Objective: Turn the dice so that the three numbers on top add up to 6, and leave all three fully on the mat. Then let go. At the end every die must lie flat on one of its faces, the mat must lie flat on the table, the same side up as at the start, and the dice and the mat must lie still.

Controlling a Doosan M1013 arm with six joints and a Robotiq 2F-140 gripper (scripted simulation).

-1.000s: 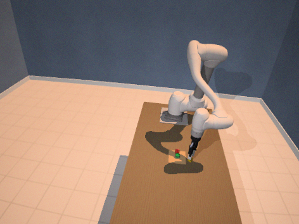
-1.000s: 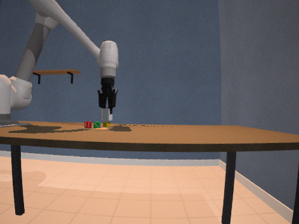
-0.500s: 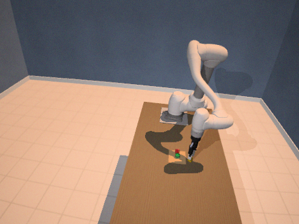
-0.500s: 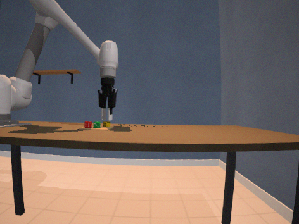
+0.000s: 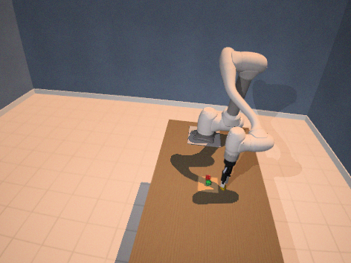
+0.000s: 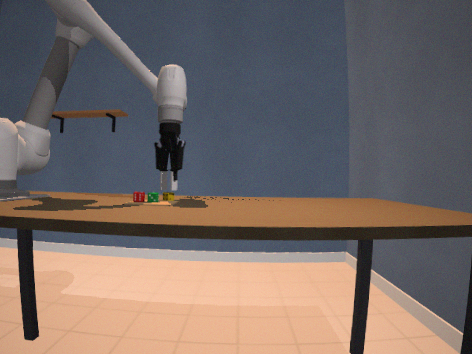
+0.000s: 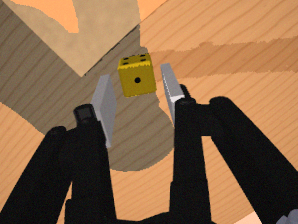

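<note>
The yellow die lies 60 mm below my hand. Round my hand: red die (120 mm to the right, 50 mm below, 50 mm behind); then tan mat (110 mm to the right, 70 mm below); then green die (110 mm to the right, 50 mm below).
</note>
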